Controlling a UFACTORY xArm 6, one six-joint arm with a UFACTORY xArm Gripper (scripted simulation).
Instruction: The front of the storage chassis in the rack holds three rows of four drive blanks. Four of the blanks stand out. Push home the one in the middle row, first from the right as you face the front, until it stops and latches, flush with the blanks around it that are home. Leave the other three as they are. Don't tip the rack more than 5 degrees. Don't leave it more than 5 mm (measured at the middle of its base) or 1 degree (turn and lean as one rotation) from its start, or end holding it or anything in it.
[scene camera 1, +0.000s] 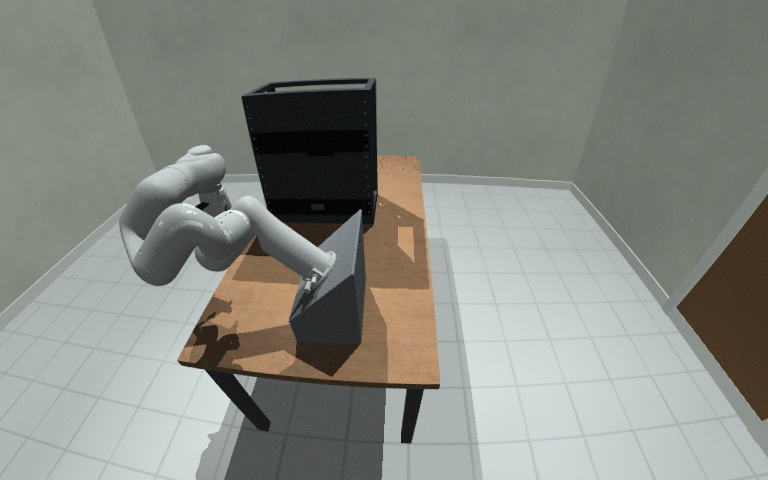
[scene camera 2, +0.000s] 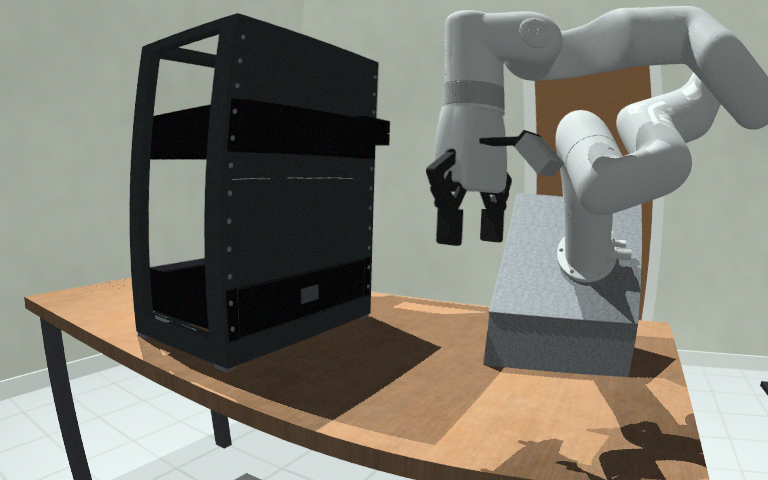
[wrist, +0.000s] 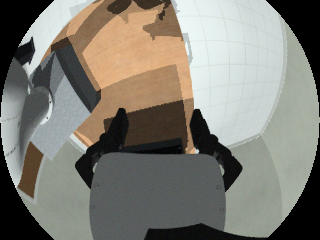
Labels:
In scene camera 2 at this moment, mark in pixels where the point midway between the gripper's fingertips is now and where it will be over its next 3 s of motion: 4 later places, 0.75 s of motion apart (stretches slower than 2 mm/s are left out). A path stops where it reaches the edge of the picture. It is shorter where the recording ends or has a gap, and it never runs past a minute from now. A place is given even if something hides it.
My gripper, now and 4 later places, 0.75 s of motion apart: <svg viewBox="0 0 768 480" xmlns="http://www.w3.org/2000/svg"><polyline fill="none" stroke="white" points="471,243 453,248 430,246 406,239 384,224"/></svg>

